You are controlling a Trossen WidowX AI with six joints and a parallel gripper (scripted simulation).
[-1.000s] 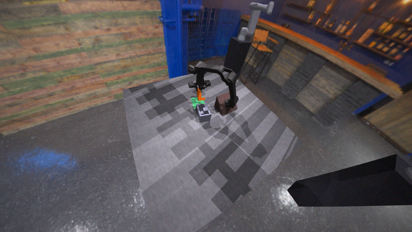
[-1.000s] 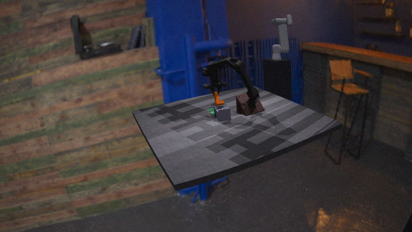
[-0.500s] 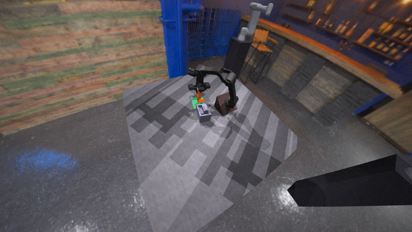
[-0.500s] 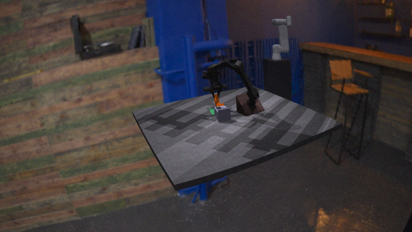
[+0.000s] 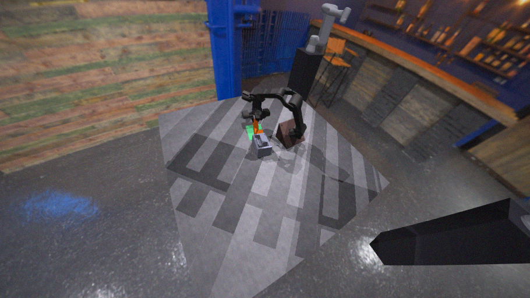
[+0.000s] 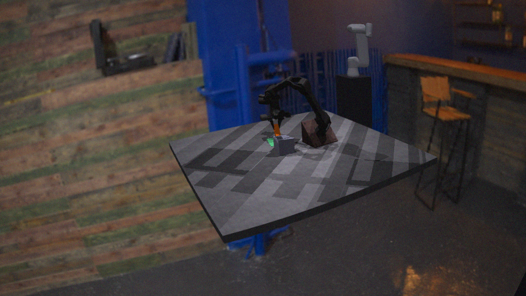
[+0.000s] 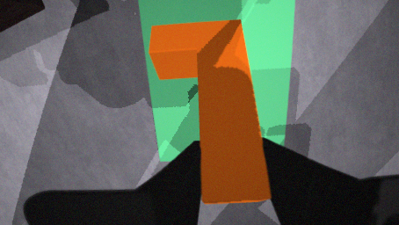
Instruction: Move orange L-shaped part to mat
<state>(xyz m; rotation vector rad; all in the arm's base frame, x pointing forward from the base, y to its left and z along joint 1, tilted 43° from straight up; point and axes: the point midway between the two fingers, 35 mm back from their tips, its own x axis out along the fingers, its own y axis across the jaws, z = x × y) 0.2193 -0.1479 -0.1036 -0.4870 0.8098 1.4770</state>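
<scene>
Now: gripper tip 30 mm to the right of the orange L-shaped part, 30 mm above it and 10 mm past it. The rest, counted from my gripper tip: green mat 90 mm below, 20 mm to the left.
</scene>
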